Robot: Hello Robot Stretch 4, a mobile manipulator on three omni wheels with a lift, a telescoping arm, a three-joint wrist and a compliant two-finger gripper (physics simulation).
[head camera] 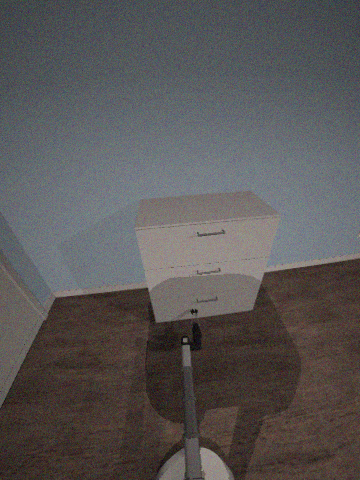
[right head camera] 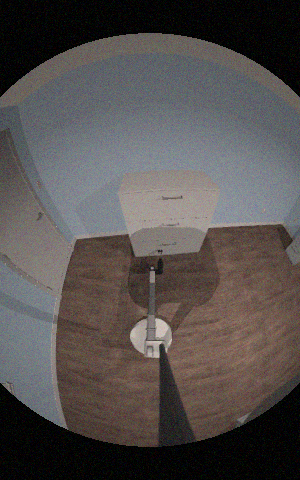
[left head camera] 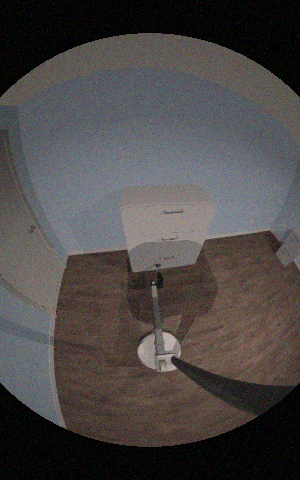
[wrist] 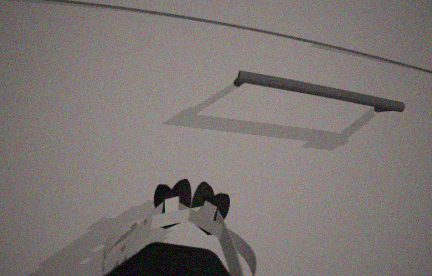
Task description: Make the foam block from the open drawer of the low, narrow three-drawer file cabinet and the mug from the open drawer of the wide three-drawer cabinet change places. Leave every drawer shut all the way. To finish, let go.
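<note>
The wide three-drawer cabinet [head camera: 170, 250] [left head camera: 142, 220] [right head camera: 142, 206] stands against the blue wall. Its top and middle drawers are shut, and its bottom drawer [head camera: 167, 302] [wrist: 100, 145] looks flush with the body. My gripper [head camera: 194, 312] [left head camera: 158, 265] [right head camera: 160, 251] [wrist: 192, 196] is shut with nothing between its fingertips. It is at the bottom drawer's front, below and left of the bar handle [wrist: 320, 89]. Contact with the front cannot be told. The low, narrow file cabinet [left head camera: 289, 247] [right head camera: 296, 251] shows partly at the right; its drawers are too small to judge. The foam block and mug do not show.
A pale door [head camera: 15, 325] [left head camera: 25, 235] [right head camera: 25, 220] is in the wall at the left. My arm [head camera: 189, 400] [left head camera: 156, 310] [right head camera: 152, 300] reaches straight from the round base [left head camera: 145, 350] [right head camera: 137, 337] to the wide cabinet. A grey object shows at the lower right of the right head view.
</note>
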